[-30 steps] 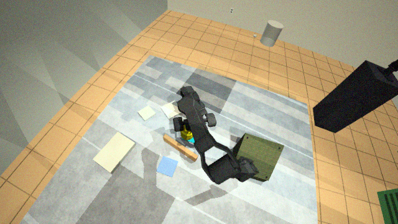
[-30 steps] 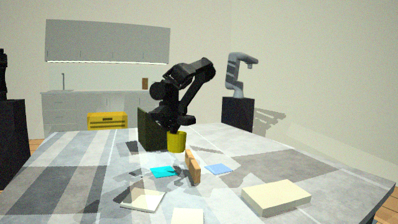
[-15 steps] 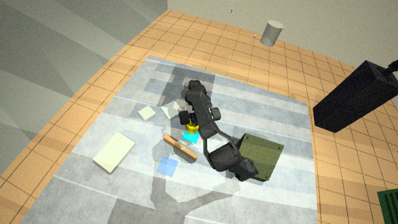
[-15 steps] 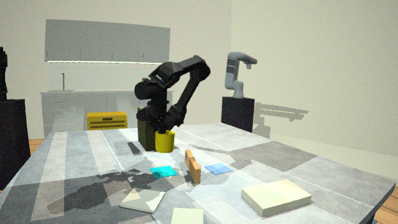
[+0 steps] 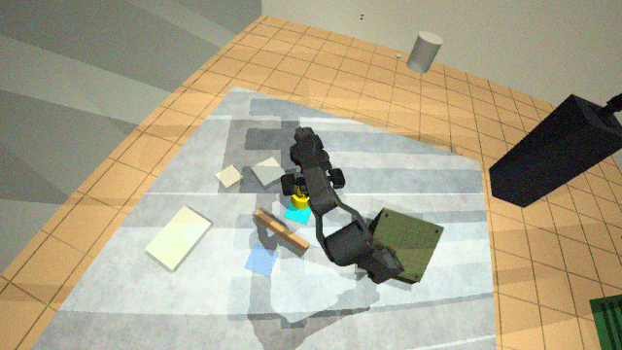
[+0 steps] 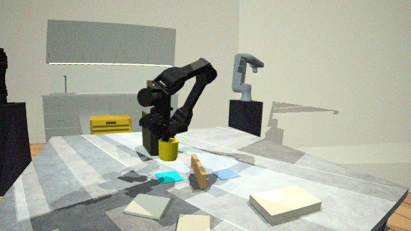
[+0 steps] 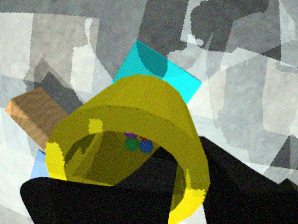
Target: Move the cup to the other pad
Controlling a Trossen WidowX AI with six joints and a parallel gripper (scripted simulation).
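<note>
Now: the cyan pad 3 cm ahead of my gripper tip, 2 cm to the left of it and 11 cm below it. From my gripper tip the other things lie so: light blue pad 7 cm ahead, 23 cm to the left, 11 cm below; then wooden bar 5 cm ahead, 12 cm to the left, 9 cm below; then yellow cup 2 cm ahead, 2 cm to the left.
</note>
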